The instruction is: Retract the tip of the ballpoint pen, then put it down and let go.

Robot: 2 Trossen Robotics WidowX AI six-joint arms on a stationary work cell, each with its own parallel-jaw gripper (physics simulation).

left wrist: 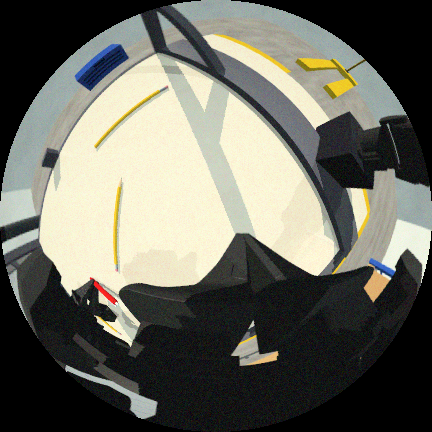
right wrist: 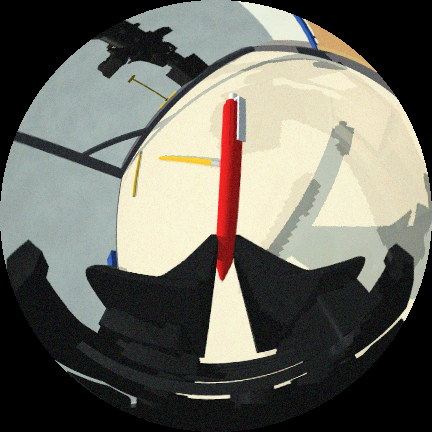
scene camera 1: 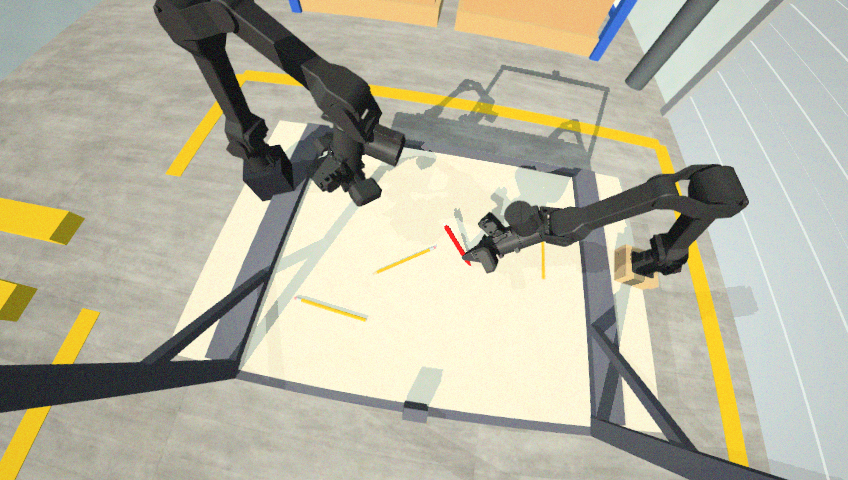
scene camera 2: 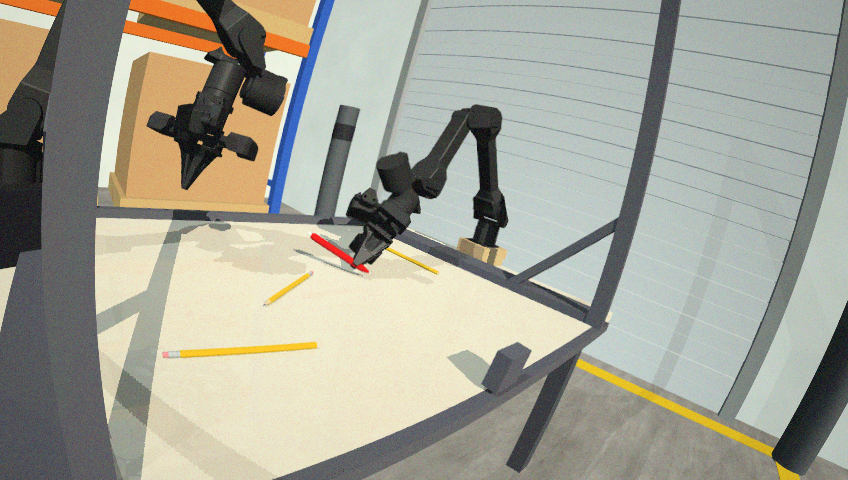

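Seen in the pictures: left gripper, fingertip midpoint: (left wrist: 240, 238) (right wrist: 164, 65) (scene camera 1: 345, 191) (scene camera 2: 184, 189); right gripper, fingertip midpoint: (left wrist: 95, 280) (right wrist: 224, 240) (scene camera 1: 462, 257) (scene camera 2: 353, 266); left arm's base at its link origin: (left wrist: 364, 149) (scene camera 1: 261, 161) (scene camera 2: 15, 183); right arm's base at its link origin: (scene camera 1: 642, 264) (scene camera 2: 483, 243).
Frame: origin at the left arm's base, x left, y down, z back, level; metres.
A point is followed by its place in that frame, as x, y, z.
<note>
The ballpoint pen (scene camera 1: 457, 243) @(-0.334, 0.060, -0.455) (scene camera 2: 333, 250) @(-0.329, 0.063, -0.446) (left wrist: 104, 292) @(-0.318, 0.058, -0.445) (right wrist: 230, 170) @(-0.327, 0.059, -0.457) is red, with a pale clip and a small white button at its far end in the right wrist view. My right gripper (scene camera 1: 466, 258) @(-0.367, 0.084, -0.463) (scene camera 2: 356, 264) @(-0.367, 0.084, -0.463) (right wrist: 224, 240) @(-0.367, 0.084, -0.463) is shut on the pen near its pointed end. The pen slants a little above the table (scene camera 1: 505, 356) @(-0.631, 0.106, -0.491) (scene camera 2: 380, 368) @(-0.536, 0.106, -0.199), its pointed end lower, its shadow close by. No metal point shows past the red cone in the right wrist view. My left gripper (scene camera 2: 186, 186) @(-0.163, -0.018, -0.208) (left wrist: 240, 238) @(-0.163, -0.018, -0.208) is shut and empty, high over the table's back left.
A yellow pencil (scene camera 1: 405, 259) @(-0.330, 0.100, -0.316) (scene camera 2: 288, 289) @(-0.336, 0.102, -0.298) (left wrist: 117, 225) @(-0.328, 0.103, -0.304) (right wrist: 185, 160) @(-0.329, 0.101, -0.337) lies left of the pen. Another pencil (scene camera 1: 332, 308) @(-0.409, 0.100, -0.110) (scene camera 2: 241, 349) @(-0.407, 0.100, -0.099) (left wrist: 130, 116) @(-0.403, 0.102, -0.103) lies nearer the front left. A third pencil (scene camera 1: 543, 261) @(-0.432, 0.100, -0.689) (scene camera 2: 411, 260) @(-0.405, 0.102, -0.698) lies to the right, partly under my right arm.
</note>
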